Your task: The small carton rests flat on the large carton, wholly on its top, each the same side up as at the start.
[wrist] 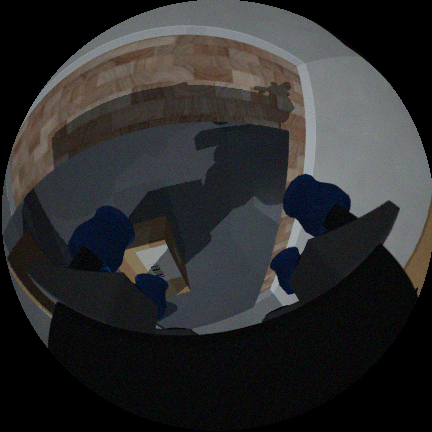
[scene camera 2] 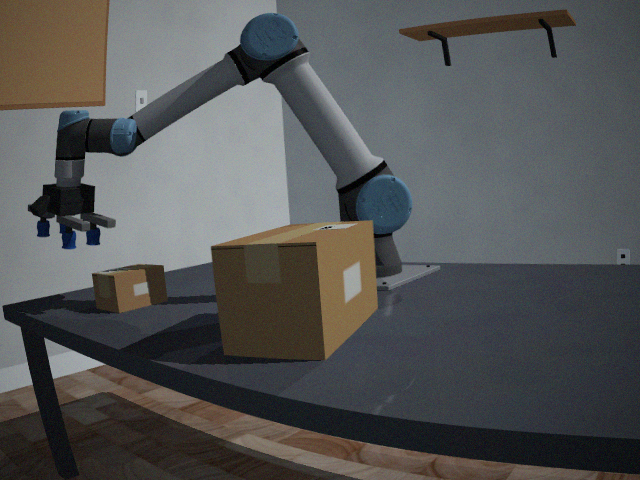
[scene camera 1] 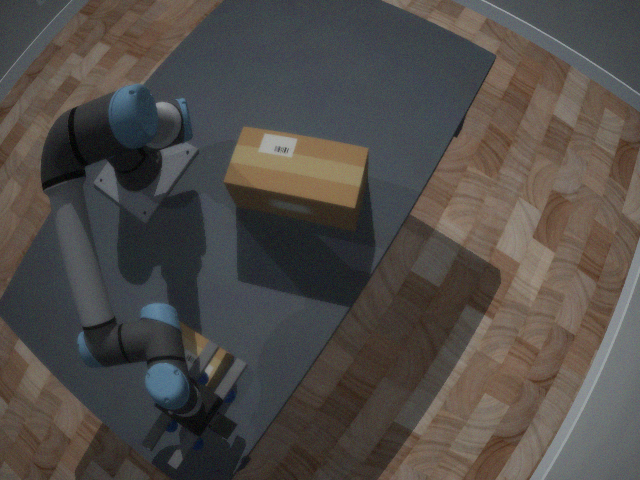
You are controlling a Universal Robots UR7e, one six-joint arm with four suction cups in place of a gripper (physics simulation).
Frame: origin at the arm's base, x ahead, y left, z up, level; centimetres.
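Seen in the pictures: hand at its tool point: (wrist: pixel 214 251) (scene camera 2: pixel 67 239); arm's base at its link origin: (scene camera 1: pixel 139 166).
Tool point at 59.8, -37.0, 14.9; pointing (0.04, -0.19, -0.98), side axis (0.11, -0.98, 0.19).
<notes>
Pixels of each thing's top centre, then the offset from my tool point to it, as dx, dy, dz. Level surfaces: height alone.
- small carton at its top centre: (wrist: pixel 153 277) (scene camera 2: pixel 127 269) (scene camera 1: pixel 190 352) -11.5, +8.9, -7.9
- large carton at its top centre: (scene camera 2: pixel 300 231) (scene camera 1: pixel 295 163) -16.6, +57.2, -0.4
- dark table at its surface level: dz -15.8
The small carton (scene camera 1: pixel 221 367) (scene camera 2: pixel 131 290) (wrist: pixel 162 256) rests flat on the table, a barcode label on its top; the arm and gripper partly cover it in scene camera 1. The large carton (scene camera 1: pixel 297 170) (scene camera 2: pixel 271 304) (wrist: pixel 22 255) stands on the table nearer the arm's base, tape and a barcode label on its top. It shows at the left edge of the wrist view. My gripper (scene camera 1: pixel 200 411) (scene camera 2: pixel 67 233) (wrist: pixel 215 250) is open, its four blue cups pointing down with no carton on them. It hangs higher than the small carton and off to one side, apart from it.
The dark table (scene camera 1: pixel 320 67) (scene camera 2: pixel 465 351) (wrist: pixel 240 250) ends a little beyond the gripper. The arm's base plate (scene camera 1: pixel 121 193) (scene camera 2: pixel 413 275) is bolted near the large carton. A wall shelf (scene camera 2: pixel 491 23) and a brown board (scene camera 2: pixel 51 51) hang on the walls.
</notes>
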